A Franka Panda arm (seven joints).
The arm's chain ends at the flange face. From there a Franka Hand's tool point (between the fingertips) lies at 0.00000 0.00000 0.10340 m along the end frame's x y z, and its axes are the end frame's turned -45 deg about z.
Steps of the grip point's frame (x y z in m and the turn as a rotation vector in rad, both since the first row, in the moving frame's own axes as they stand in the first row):
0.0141, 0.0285, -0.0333, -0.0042, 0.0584, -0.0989
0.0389, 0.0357, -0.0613, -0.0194, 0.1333, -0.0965
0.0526, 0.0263, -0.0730, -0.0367, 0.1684, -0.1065
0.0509, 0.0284, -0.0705, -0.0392, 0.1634, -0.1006
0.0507, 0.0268, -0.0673, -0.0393, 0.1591, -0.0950
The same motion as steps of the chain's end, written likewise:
0.0258, 0.0144, -0.0331, 0.0383, 0.0443, -0.0989
0.0420, 0.0066, -0.0604, 0.0805, 0.1080, -0.0965
0.0414, -0.0082, -0.0715, 0.0931, 0.1450, -0.1065
0.0418, -0.0061, -0.0690, 0.0878, 0.1433, -0.1006
0.0408, -0.0075, -0.0659, 0.0847, 0.1403, -0.0950

